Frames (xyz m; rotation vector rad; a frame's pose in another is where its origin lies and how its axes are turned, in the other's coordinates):
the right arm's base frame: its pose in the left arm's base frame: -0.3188 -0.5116 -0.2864 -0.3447 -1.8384 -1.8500
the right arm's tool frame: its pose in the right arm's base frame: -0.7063 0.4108 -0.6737 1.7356 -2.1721 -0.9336
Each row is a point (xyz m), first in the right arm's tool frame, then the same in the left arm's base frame.
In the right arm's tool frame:
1: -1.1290 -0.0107 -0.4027
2: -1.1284 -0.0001 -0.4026
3: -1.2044 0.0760 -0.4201
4: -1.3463 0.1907 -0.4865
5: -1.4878 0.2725 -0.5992
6: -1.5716 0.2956 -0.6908
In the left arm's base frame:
1: 0.5212 -0.5452 0.7570
2: 0.5278 -0.5377 0.7533
3: 0.5780 -0.4556 0.8044
4: 0.6291 -0.2997 0.9083
5: 0.6247 -0.1371 1.0221
6: 0.5876 -0.0427 1.0973

